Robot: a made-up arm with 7 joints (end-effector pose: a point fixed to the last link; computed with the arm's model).
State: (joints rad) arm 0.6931 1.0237 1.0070 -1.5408 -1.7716 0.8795 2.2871
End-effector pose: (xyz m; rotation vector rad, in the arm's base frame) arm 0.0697 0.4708 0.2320 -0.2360 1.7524 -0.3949
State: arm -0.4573 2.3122 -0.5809 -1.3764 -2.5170 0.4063 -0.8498
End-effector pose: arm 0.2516 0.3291 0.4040 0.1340 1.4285 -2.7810
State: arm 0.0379 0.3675 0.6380 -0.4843 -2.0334 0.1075 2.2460
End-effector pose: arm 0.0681 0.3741 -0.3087 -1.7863 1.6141 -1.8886
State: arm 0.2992 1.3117 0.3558 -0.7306 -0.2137 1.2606 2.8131
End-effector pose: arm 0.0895 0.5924 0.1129 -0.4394 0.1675 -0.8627
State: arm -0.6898 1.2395 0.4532 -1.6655 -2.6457 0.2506 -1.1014
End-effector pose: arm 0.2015 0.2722 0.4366 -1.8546 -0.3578 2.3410
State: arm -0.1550 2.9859 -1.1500 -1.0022 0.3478 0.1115 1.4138
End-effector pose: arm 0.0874 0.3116 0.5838 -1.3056 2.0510 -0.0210
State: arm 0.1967 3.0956 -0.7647 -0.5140 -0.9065 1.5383 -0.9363
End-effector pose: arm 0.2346 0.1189 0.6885 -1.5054 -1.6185 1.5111
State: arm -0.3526 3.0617 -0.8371 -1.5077 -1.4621 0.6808 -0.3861
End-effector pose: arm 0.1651 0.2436 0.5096 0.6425 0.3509 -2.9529
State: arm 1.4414 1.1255 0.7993 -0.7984 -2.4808 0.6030 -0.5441
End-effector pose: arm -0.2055 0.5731 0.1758 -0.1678 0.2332 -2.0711
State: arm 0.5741 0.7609 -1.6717 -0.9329 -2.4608 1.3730 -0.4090
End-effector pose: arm -0.3255 0.0808 -0.3281 1.3163 1.8231 1.8298
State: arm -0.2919 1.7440 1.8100 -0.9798 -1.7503 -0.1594 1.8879
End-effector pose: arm -0.2134 0.4164 0.4751 0.0143 1.1803 -0.6095
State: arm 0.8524 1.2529 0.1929 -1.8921 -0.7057 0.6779 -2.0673
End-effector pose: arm 0.1684 0.3289 -0.0098 -0.0244 -0.6501 -2.3524
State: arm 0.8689 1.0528 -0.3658 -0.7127 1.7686 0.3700 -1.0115
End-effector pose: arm -0.2024 0.4667 -0.1643 1.6932 -1.1274 0.8513
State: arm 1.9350 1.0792 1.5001 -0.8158 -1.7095 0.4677 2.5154
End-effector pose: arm -0.1673 0.4932 0.4475 -1.3871 1.9914 0.2872
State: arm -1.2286 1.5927 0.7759 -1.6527 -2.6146 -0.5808 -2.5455
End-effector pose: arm -0.1327 0.2505 0.4972 1.0028 1.1216 -1.2691
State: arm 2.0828 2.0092 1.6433 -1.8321 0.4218 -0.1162 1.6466
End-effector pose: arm 0.3459 0.2202 0.1301 0.2666 -1.5642 2.0485
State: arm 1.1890 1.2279 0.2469 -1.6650 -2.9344 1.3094 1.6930
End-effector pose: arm 0.0558 0.3718 -0.0613 0.9490 2.6785 0.8506
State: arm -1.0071 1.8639 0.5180 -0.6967 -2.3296 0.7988 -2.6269
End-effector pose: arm -0.0641 0.4331 0.5519 1.1016 0.9636 -0.6210
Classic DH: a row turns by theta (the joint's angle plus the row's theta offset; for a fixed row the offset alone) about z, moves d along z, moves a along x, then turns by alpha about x. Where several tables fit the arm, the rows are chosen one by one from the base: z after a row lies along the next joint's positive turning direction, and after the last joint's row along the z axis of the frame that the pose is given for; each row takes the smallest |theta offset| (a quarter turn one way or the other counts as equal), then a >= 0, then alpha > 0; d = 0 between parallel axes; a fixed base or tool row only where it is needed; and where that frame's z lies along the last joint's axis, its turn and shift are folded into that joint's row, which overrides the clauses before.
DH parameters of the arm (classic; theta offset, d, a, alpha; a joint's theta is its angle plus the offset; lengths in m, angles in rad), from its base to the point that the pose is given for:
base (fixed): 0 0.1476 -0.0251 -1.2217
joint 1: 1.5708 0.0151 0.0068 1.5708
joint 2: 1.2217 -0.0188 0.0165 -1.5708
joint 3: -1.5708 -0.2803 0.0491 -1.5708
joint 4: 0 0.043 -0.0091 1.5708
joint 5: 0 -0.2966 -0.027 -1.5708
joint 6: 0 0.0067 0.0276 1.5708
joint 7: 0 -0.0089 0.0105 1.5708
tool (fixed): 1.5708 -0.0017 0 0

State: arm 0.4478 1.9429 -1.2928 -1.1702 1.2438 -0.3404 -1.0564
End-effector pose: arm -0.0379 0.4966 0.0131 0.5529 -1.7021 -0.4649
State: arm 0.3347 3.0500 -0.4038 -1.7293 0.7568 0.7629 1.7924
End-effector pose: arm 0.3576 0.1700 0.2844 -1.1371 2.2048 -0.8708
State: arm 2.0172 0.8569 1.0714 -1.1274 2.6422 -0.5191 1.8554
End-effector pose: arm -0.2753 0.4503 0.3158 0.8859 -0.0849 -1.2504
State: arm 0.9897 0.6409 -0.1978 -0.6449 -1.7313 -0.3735 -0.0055
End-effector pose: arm -0.3297 0.3076 -0.2139 -0.2525 -1.0243 -0.2545
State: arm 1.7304 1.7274 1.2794 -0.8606 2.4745 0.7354 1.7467
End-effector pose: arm 0.1553 0.5485 0.2691 -0.5112 -1.0151 -2.0308
